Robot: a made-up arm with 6 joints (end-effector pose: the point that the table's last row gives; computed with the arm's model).
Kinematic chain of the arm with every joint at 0, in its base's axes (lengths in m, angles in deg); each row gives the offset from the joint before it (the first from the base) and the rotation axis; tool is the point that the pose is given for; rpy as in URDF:
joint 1: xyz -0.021 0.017 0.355 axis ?
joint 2: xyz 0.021 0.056 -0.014 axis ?
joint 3: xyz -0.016 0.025 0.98 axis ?
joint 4: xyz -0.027 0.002 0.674 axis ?
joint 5: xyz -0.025 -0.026 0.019 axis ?
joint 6: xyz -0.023 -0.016 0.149 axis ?
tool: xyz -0.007 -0.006 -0.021 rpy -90 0 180
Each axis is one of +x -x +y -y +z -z.
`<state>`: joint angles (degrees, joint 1 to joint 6).
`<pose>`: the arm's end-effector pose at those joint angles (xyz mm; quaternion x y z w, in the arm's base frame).
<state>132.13 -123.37 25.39 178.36 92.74 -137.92</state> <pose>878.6 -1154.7 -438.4 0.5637 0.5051 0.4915 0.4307</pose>
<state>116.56 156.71 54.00 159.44 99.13 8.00</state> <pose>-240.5 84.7 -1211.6 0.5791 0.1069 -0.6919 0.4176</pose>
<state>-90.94 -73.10 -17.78 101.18 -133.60 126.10</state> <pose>-10.5 1533.4 638.7 -0.3770 -0.7729 -0.1416 0.4904</pose>
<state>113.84 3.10 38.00 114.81 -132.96 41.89</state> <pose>-230.4 461.9 1722.6 -0.3935 0.6678 0.6167 0.1375</pose>
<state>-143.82 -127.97 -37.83 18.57 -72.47 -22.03</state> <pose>584.9 471.8 -993.9 -0.1228 -0.5371 -0.6088 0.5708</pose>
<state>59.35 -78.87 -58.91 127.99 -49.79 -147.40</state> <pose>-790.6 -1288.9 7.2 0.0149 0.7061 0.1001 0.7009</pose>
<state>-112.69 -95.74 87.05 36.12 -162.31 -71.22</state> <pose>421.7 991.4 777.3 0.7568 0.0105 -0.0859 0.6479</pose>
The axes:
joint 1: +z
joint 2: +y
joint 3: +y
joint 4: +z
joint 5: +y
joint 6: +z

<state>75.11 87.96 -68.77 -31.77 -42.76 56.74</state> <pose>158.4 1107.5 1174.6 -0.3871 0.3469 -0.4993 0.6932</pose>
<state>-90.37 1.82 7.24 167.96 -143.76 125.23</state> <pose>85.4 -180.1 1884.2 0.4637 -0.2964 -0.2519 0.7961</pose>
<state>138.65 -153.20 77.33 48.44 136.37 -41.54</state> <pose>646.8 -730.6 -329.0 -0.0850 0.1047 -0.7535 0.6435</pose>
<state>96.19 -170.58 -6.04 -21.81 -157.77 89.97</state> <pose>-73.3 -47.5 -1201.3 -0.8215 -0.1984 0.1379 0.5165</pose>
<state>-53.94 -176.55 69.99 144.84 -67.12 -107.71</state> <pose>-441.0 631.5 -730.2 0.2035 0.5219 -0.7347 0.3826</pose>
